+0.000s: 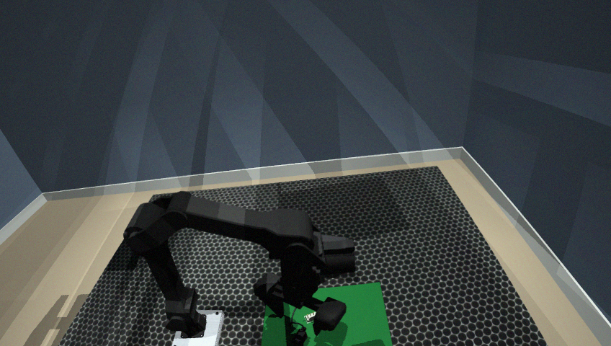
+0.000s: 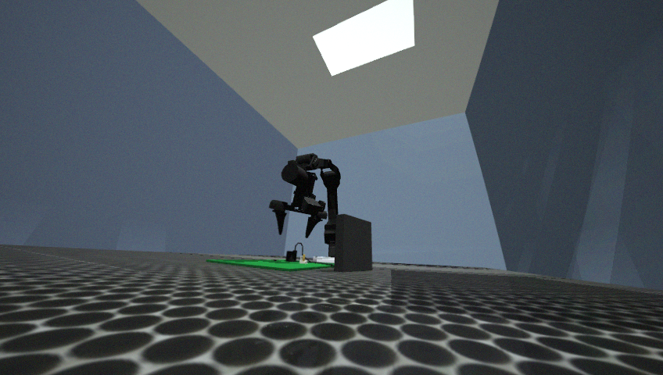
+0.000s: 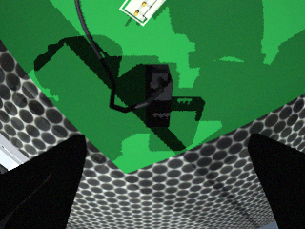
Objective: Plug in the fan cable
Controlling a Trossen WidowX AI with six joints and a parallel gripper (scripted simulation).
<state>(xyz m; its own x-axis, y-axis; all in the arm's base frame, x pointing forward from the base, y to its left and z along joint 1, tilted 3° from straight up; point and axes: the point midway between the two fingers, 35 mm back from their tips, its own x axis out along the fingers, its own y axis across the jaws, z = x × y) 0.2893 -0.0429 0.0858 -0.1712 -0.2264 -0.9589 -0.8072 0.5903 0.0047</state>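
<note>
Now: the fan cable plug 1 cm behind my gripper tip, 1 cm to the right of it and 6 cm below it. Round my gripper tip: black fan 8 cm ahead, 21 cm to the left, 2 cm below; green board 5 cm ahead, 2 cm to the left, 9 cm below.
</note>
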